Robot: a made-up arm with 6 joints.
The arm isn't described. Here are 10 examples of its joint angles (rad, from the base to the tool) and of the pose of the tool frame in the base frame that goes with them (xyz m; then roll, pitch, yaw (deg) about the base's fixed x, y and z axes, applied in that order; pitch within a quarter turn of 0, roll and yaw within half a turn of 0).
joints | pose
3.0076 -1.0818 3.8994 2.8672 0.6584 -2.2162 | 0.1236 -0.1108 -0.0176 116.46 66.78 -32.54
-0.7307 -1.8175 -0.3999 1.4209 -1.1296 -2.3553 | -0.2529 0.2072 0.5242 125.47 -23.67 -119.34
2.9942 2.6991 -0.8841 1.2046 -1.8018 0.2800 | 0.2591 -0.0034 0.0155 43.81 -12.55 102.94
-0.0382 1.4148 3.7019 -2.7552 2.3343 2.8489 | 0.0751 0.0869 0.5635 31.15 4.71 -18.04
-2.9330 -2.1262 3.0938 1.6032 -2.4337 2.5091 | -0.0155 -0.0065 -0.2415 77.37 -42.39 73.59
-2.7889 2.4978 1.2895 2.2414 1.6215 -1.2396 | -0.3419 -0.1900 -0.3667 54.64 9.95 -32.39
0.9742 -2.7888 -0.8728 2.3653 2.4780 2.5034 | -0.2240 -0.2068 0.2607 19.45 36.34 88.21
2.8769 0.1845 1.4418 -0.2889 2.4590 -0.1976 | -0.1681 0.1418 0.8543 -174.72 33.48 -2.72
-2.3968 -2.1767 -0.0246 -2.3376 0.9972 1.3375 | 0.3383 0.2204 0.3921 141.97 -50.67 150.03
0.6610 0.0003 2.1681 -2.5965 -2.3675 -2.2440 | -0.1880 -0.0412 0.8486 77.38 68.03 142.17
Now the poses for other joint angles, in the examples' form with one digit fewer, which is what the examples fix.
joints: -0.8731 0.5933 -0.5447 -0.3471 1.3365 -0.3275
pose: 0.122 -0.287 0.091 27.1 -10.0 -69.7
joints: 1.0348 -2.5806 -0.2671 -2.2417 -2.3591 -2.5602
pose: -0.237 -0.281 0.284 79.4 55.0 133.4
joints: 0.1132 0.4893 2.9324 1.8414 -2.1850 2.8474
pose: -0.214 0.002 0.643 -102.1 32.5 -62.6
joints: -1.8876 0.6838 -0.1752 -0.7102 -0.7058 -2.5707
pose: -0.192 -0.349 0.105 -107.7 63.8 -34.6
